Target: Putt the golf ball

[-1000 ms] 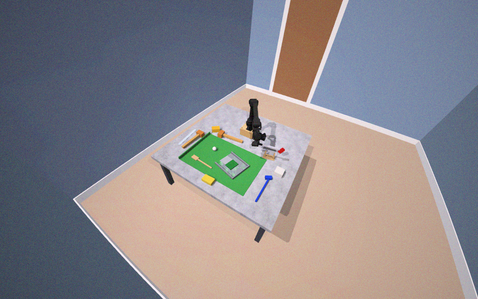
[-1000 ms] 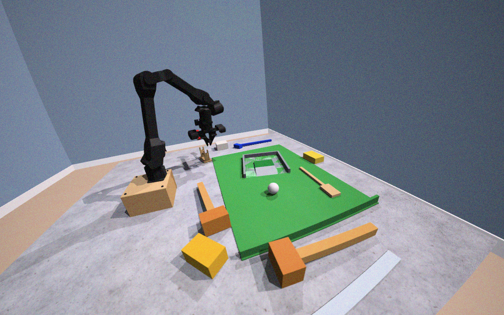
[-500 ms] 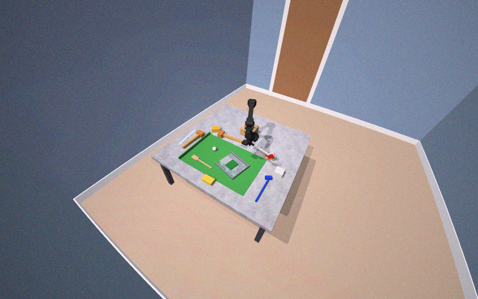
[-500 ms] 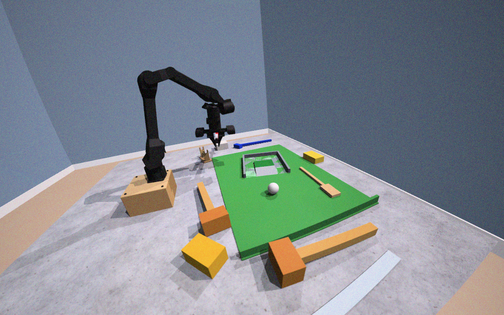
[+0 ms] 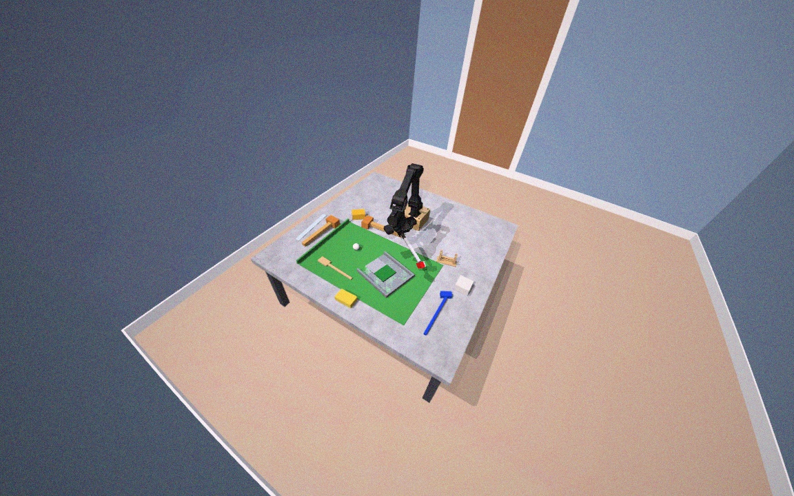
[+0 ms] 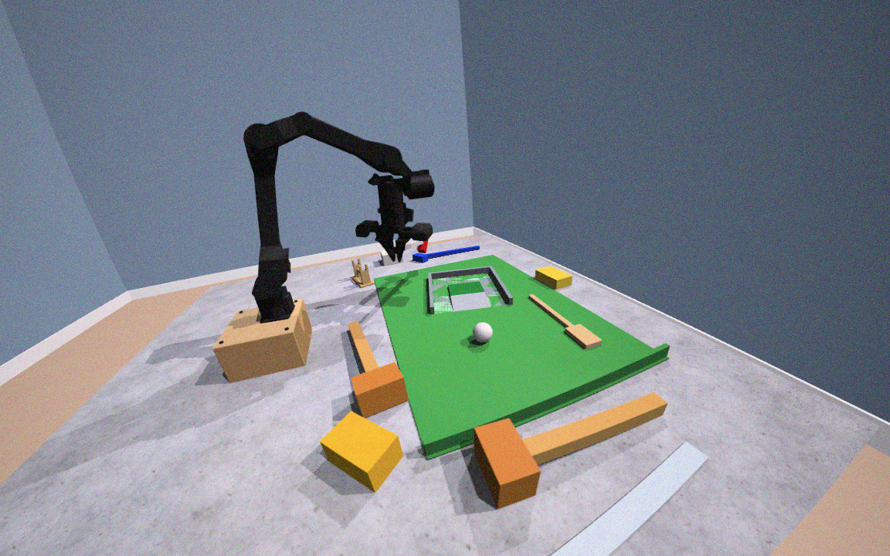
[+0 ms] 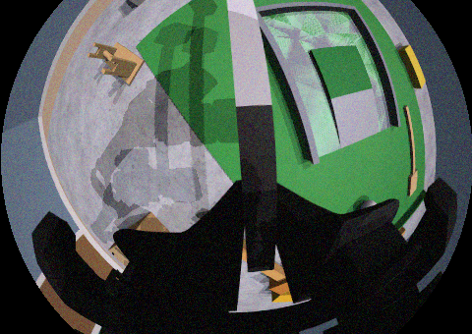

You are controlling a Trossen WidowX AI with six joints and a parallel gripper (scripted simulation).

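The red putter lies 11 cm to the left of my gripper tip, 5 cm ahead of it and 1 cm above it. Also, from my gripper tip: white block 44 cm to the left, 12 cm below; then green mat 19 cm ahead, 14 cm below, 8 cm to the right; then white golf ball 23 cm to the right, 15 cm ahead, 12 cm below.
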